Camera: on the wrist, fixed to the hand. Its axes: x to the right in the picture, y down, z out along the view.
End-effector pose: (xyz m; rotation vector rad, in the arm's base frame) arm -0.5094 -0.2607 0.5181 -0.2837 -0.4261 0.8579
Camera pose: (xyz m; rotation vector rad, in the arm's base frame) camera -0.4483 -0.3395 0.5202 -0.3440 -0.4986 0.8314
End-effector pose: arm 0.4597 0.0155 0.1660 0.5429 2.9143 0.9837
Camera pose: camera 0.4505 -0.0792 0.1360 0.5268 2.8254 1.0794
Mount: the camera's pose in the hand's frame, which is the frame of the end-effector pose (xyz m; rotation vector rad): -0.0254 -0.0908 -0.0325 -0.0857 -0.0358 -0.0158
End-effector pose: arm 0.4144 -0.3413 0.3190 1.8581 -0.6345 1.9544
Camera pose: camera 0.4392 -0.2468 0.2990 1.8443 -0.7010 1.8580
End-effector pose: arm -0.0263 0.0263 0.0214 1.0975 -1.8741 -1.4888
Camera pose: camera 0.0387 0.0226 -0.0541 1.0549 -1.8115 -1.5922
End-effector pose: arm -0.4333 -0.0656 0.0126 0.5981 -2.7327 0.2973
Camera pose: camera -0.3631 -0.1284 0.0455 0.6069 -2.7575 0.1662
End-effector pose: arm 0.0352 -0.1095 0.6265 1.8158 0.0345 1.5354
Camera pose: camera 0.0389 -0.0391 0.5559 1.7709 -0.0335 1.4709
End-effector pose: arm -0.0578 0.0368 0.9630 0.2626 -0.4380 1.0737
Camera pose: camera 0.0197 -0.0113 0.9227 0.2093 -0.5120 1.0334
